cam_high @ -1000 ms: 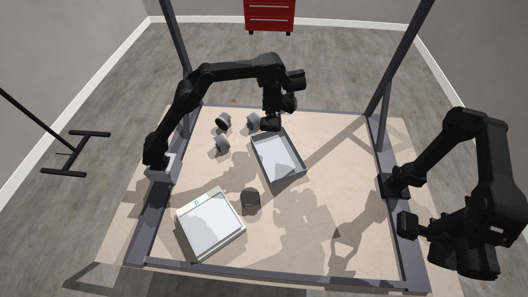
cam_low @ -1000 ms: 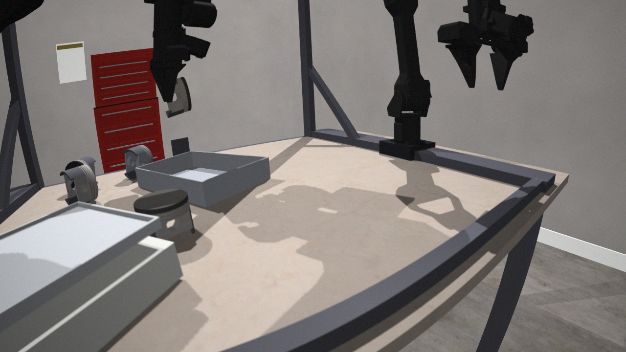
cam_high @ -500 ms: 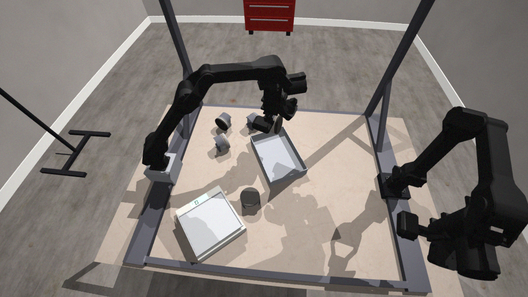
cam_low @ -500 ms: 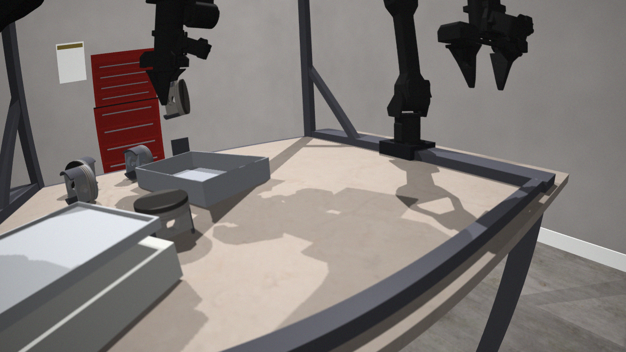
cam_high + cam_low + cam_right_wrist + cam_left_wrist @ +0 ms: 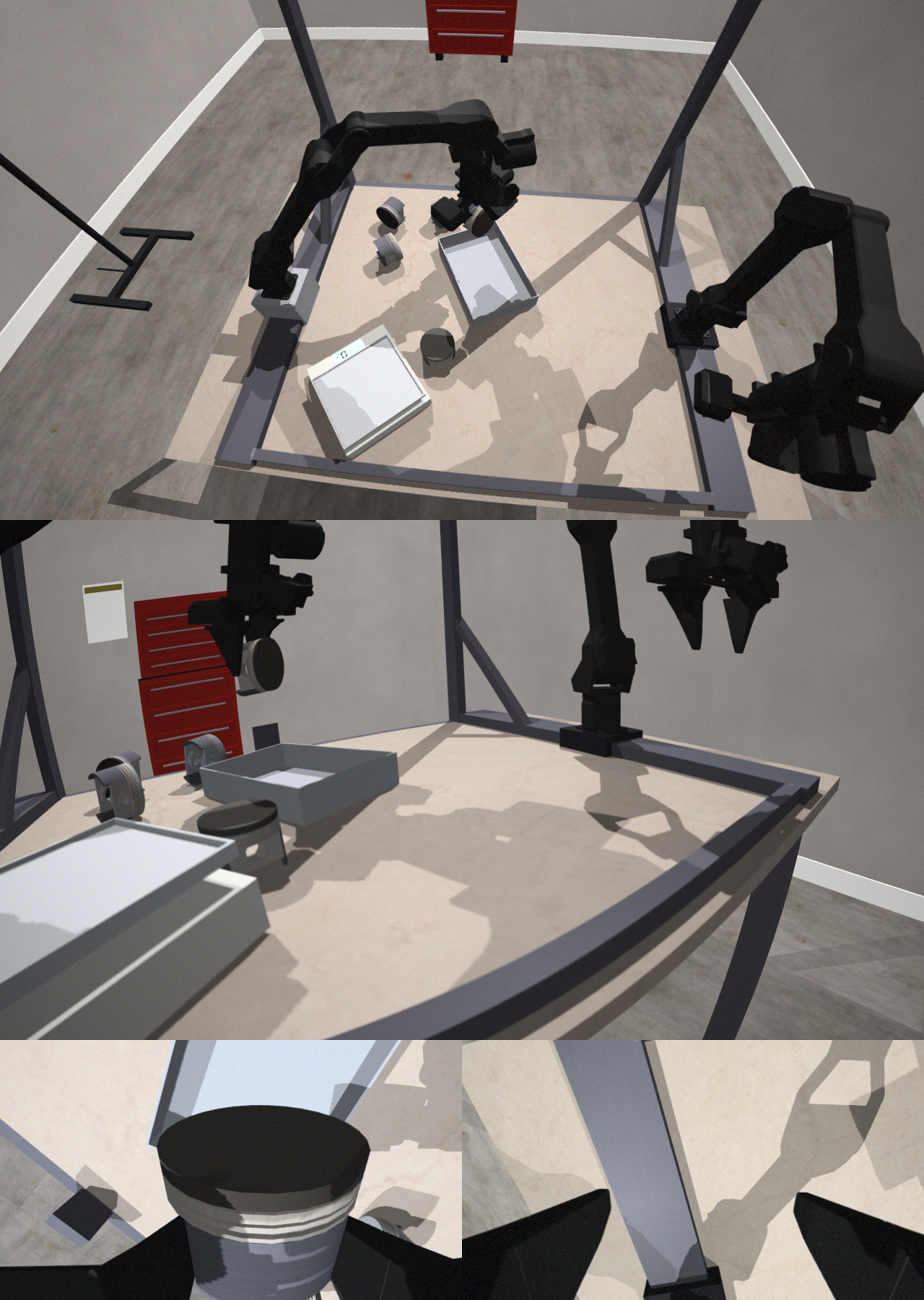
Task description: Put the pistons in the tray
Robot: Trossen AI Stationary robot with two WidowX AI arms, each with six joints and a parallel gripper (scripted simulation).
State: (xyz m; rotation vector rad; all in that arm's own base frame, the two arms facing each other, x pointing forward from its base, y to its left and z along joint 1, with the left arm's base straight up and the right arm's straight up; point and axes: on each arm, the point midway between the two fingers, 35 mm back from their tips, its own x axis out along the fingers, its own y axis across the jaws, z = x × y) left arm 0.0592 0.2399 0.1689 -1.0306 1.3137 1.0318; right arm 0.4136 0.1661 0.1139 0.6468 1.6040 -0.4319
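Note:
My right gripper is now 50 mm short of the steel parts tray, 40 mm to the right of it and 180 mm above it. From my right hand the other things lie so: scale pan 360 mm ahead, 180 mm to the right, 140 mm below; scale 350 mm ahead, 180 mm to the right, 160 mm below.

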